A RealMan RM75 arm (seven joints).
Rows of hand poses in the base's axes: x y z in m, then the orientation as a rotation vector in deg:
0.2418, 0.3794, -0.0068, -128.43, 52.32, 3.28
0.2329, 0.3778, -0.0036, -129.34, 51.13, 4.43
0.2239, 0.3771, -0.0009, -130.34, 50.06, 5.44
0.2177, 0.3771, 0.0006, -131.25, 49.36, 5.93
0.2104, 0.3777, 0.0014, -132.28, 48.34, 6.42
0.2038, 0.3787, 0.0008, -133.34, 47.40, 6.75
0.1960, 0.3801, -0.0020, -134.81, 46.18, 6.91
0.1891, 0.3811, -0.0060, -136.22, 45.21, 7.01
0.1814, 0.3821, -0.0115, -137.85, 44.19, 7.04
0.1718, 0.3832, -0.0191, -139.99, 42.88, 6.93
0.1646, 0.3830, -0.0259, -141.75, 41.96, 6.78
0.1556, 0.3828, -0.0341, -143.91, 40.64, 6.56
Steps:
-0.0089, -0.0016, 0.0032, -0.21, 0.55, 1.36
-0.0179, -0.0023, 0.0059, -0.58, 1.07, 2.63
-0.0241, -0.0023, 0.0074, -1.10, 1.36, 3.48
-0.0314, -0.0017, 0.0082, -1.65, 1.57, 4.57
-0.0380, -0.0007, 0.0076, -2.31, 1.70, 5.57
-0.0458, 0.0007, 0.0048, -3.31, 1.73, 6.81
-0.0527, 0.0017, 0.0008, -4.35, 1.80, 7.84
-0.0604, 0.0027, -0.0047, -5.60, 1.86, 8.94
-0.0700, 0.0038, -0.0123, -7.29, 1.87, 10.30
-0.0772, 0.0036, -0.0191, -8.75, 1.90, 11.29
-0.0862, 0.0034, -0.0273, -10.51, 1.86, 12.60

